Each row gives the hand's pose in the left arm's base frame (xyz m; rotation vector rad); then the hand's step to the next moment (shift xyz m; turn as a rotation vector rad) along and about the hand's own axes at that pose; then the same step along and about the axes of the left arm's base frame.
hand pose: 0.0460 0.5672 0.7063 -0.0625 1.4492 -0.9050
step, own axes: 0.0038 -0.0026 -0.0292 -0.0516 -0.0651 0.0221
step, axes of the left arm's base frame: -0.0269 0.0100 -0.0070 -0.0057 -0.0259 0.0818
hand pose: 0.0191 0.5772 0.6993 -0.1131 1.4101 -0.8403
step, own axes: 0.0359 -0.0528 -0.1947 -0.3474 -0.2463 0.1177
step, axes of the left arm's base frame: -0.1998 0.0199 -0.0409 0.0193 -0.0244 0.4407
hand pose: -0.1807 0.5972 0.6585 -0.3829 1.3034 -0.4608
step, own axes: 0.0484 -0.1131 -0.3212 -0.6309 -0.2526 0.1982
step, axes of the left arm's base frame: -0.3157 -0.1255 -0.0538 0.0411 0.1209 0.6963
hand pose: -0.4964 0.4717 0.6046 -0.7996 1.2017 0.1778
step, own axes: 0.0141 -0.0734 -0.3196 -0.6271 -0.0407 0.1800
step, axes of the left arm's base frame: -0.1995 -0.2598 -0.0202 -0.0821 0.2607 0.5938
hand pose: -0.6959 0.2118 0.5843 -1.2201 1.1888 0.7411
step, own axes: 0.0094 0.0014 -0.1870 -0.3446 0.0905 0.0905
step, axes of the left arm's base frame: -0.0507 -0.1802 0.0054 -0.1515 0.1626 0.2928
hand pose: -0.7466 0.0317 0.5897 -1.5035 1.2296 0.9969
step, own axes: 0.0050 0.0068 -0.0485 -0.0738 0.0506 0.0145
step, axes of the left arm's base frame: -0.0042 -0.0487 0.0061 -0.0630 0.0277 0.0590
